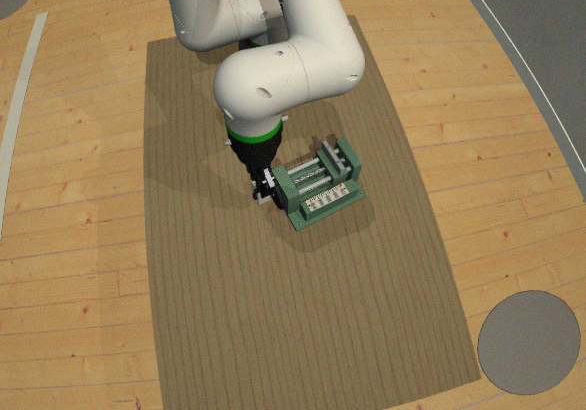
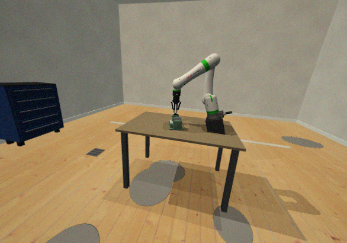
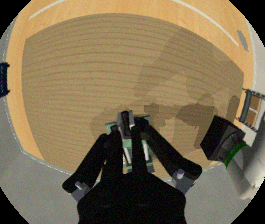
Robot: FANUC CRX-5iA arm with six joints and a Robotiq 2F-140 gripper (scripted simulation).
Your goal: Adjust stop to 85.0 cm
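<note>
Now: hand 80 mm past the stop block, 170 mm to the right of it and 30 mm above it.
</note>
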